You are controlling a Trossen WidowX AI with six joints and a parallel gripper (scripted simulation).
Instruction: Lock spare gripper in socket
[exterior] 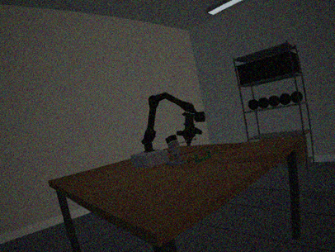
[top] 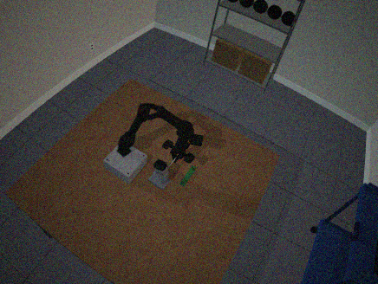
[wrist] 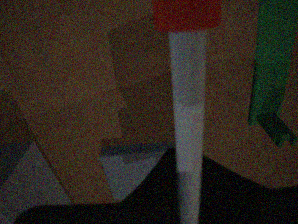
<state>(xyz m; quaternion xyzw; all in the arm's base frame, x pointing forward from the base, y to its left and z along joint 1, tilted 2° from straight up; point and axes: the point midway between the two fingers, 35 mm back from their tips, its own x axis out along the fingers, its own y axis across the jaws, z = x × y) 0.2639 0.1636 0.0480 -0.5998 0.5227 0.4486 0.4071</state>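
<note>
My gripper tip is 110 mm to the left of the socket mount and 40 mm above it. Also, from my gripper tip: spare gripper 110 mm to the right, 30 mm above; then green holder 90 mm ahead, 30 mm to the left, 70 mm below.
</note>
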